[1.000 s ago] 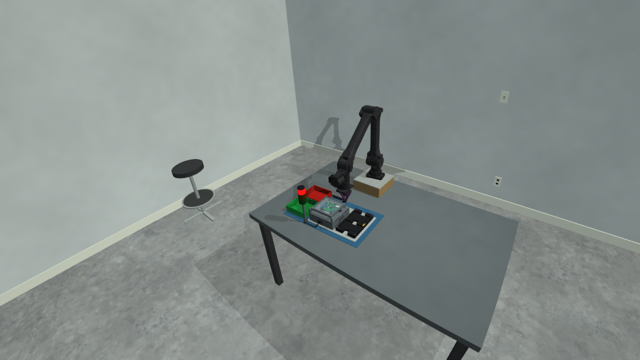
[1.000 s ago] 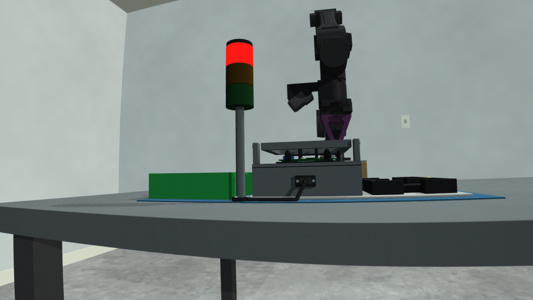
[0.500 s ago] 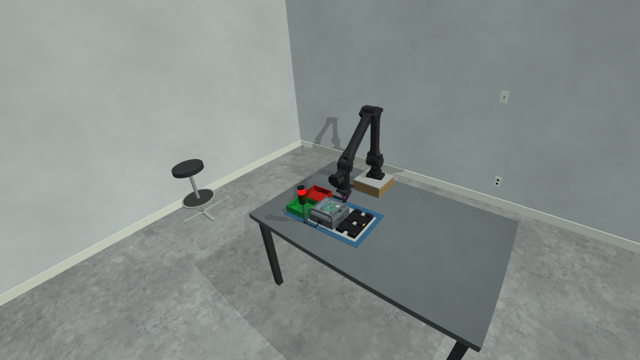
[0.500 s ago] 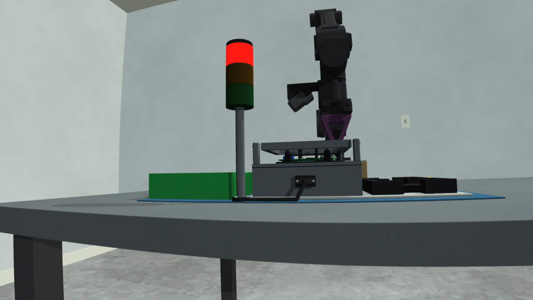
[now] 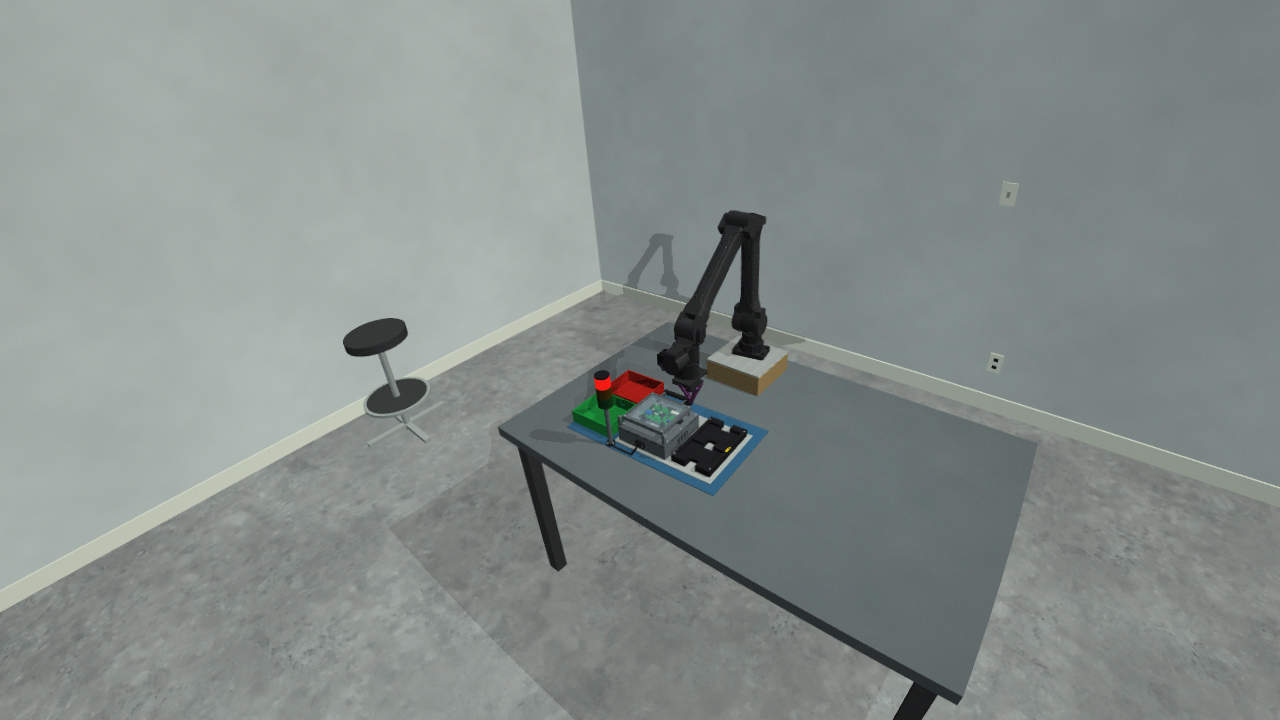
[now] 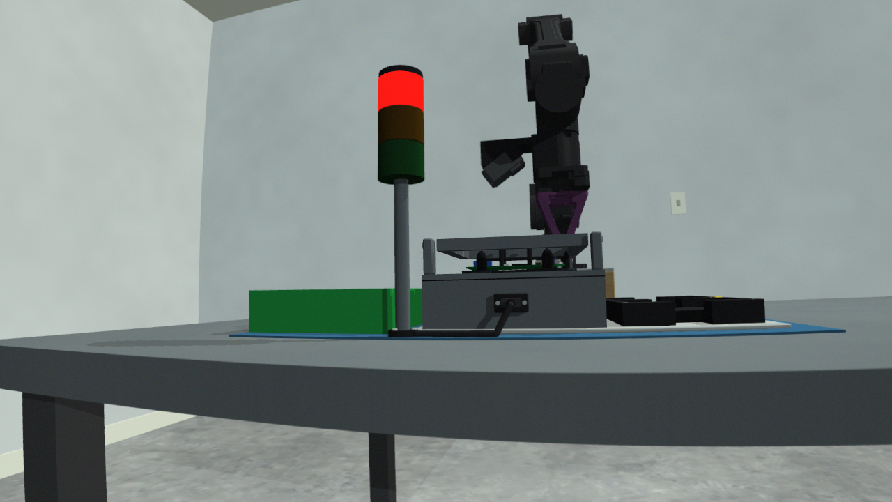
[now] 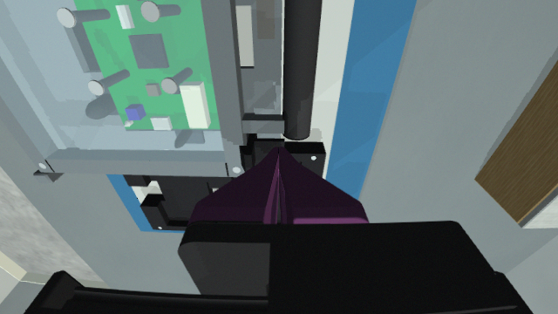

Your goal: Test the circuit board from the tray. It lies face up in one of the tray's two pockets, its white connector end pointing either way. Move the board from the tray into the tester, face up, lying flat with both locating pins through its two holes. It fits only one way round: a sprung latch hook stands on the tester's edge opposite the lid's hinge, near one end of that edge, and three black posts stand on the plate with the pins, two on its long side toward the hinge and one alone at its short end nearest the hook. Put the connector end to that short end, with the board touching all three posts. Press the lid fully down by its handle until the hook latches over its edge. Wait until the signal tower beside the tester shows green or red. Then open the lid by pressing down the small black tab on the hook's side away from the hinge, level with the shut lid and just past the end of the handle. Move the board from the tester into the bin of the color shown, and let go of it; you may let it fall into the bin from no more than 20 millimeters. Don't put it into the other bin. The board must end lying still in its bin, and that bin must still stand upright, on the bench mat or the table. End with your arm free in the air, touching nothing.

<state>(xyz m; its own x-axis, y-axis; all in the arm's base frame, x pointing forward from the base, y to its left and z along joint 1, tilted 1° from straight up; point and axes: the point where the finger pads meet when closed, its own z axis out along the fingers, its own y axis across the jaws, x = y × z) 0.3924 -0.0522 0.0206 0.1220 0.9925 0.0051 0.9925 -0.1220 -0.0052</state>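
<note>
Now: the black latch hook 1 cm below my hand and 1 cm ahead of it. From my hand the other things lie so: green circuit board: 7 cm to the right, 7 cm ahead, 3 cm below; then black tester plate: 7 cm ahead, 6 cm to the right, 3 cm below; then clear lid: 7 cm to the right, 7 cm ahead, 1 cm below.
</note>
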